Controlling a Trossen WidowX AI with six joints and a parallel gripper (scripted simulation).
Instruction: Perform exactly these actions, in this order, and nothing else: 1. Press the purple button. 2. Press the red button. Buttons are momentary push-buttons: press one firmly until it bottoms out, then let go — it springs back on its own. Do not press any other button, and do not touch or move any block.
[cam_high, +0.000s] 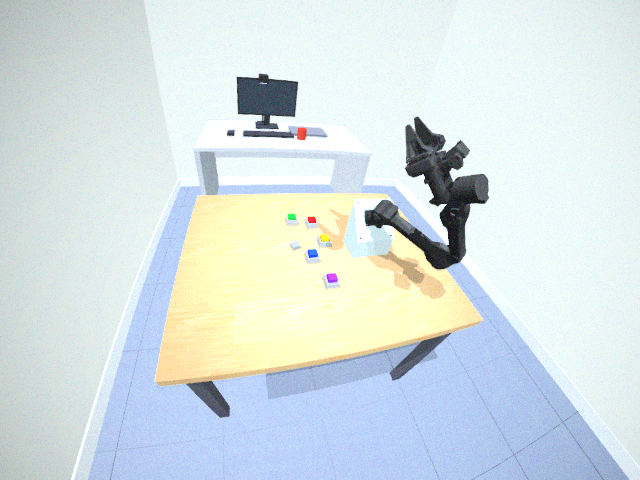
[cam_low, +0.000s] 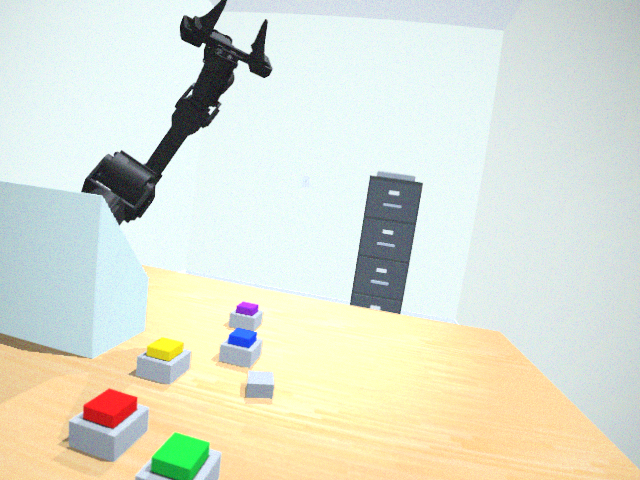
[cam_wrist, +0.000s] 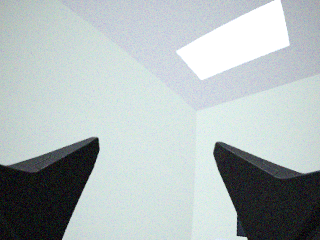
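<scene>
The purple button is 8 cm ahead of my gripper tip, 2 cm to the right of it and 55 cm below it. Also, from my gripper tip: blue button (12 cm ahead, 16 cm to the right, 55 cm below); then yellow button (5 cm ahead, 24 cm to the right, 55 cm below); then small grey block (17 cm ahead, 23 cm to the right, 57 cm below).
</scene>
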